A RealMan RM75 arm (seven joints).
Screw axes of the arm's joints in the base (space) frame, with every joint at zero. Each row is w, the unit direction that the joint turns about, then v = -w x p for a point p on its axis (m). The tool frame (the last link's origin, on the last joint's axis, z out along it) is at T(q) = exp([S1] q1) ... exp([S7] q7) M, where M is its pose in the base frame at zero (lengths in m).
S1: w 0 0 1 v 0 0 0
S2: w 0 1 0 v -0.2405 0 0
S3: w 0 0 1 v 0 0 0
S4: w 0 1 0 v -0.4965 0 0
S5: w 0 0 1 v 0 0 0
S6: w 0 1 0 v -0.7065 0 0
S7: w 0 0 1 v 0 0 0
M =
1 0 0 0
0 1 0 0
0 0 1 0.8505
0 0 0 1
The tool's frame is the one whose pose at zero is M.
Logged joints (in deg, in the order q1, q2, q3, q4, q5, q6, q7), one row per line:
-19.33, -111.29, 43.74, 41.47, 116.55, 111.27, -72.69
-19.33, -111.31, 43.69, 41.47, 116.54, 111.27, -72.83
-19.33, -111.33, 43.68, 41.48, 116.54, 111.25, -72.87
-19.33, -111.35, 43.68, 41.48, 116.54, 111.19, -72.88
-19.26, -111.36, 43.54, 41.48, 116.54, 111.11, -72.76
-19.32, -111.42, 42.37, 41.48, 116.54, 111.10, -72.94
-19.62, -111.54, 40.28, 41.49, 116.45, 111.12, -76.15
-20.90, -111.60, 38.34, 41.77, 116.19, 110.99, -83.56
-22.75, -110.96, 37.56, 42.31, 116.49, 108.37, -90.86
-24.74, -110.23, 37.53, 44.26, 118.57, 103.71, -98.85
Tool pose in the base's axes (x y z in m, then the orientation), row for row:
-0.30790, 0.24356, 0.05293, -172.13, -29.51, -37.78
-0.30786, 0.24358, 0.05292, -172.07, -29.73, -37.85
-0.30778, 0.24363, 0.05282, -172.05, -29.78, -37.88
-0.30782, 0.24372, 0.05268, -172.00, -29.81, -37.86
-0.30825, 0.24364, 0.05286, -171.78, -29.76, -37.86
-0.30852, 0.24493, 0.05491, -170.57, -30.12, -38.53
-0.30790, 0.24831, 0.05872, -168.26, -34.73, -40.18
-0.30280, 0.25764, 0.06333, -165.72, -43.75, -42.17
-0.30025, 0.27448, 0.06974, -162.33, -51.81, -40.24
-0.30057, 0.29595, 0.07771, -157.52, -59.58, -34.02
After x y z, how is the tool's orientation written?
As a rotation vector, in degrees.
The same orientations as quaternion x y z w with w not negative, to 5 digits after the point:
-0.96327, -0.16514, -0.21142, 0.01151
-0.96297, -0.16638, -0.21182, 0.01157
-0.96288, -0.16666, -0.21200, 0.01161
-0.96285, -0.16688, -0.21194, 0.01202
-0.96279, -0.16680, -0.21220, 0.01394
-0.96103, -0.16970, -0.21709, 0.02232
-0.95316, -0.19674, -0.22761, 0.03104
-0.93844, -0.24775, -0.23880, 0.03046
-0.92630, -0.29564, -0.22962, 0.04288
-0.91447, -0.34589, -0.19750, 0.07138

